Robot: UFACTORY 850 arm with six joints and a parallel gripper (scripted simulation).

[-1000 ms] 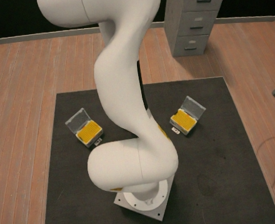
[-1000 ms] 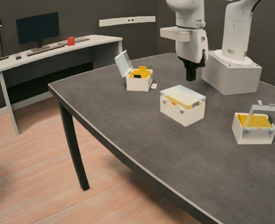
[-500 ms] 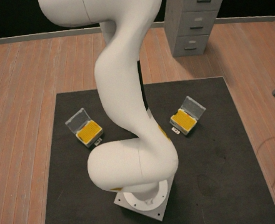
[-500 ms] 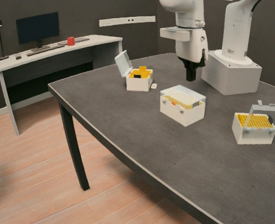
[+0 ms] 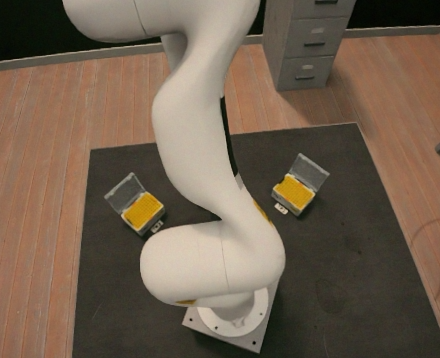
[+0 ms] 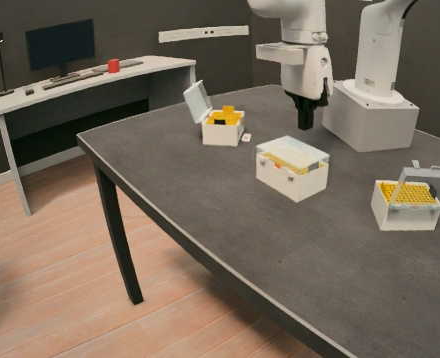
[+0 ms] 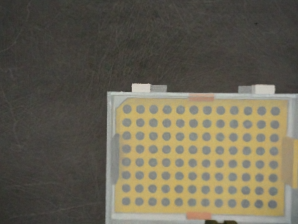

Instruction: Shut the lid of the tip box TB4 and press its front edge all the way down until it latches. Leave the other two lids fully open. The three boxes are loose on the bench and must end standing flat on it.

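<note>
My hand is 30 mm short of the tip box lid, 10 mm to the left of it and 70 mm above it. From my hand the other things lie so: TB4 label: 20 mm behind, 10 mm to the left, 130 mm below; bench label: 100 mm behind, 230 mm to the right, 130 mm below.
</note>
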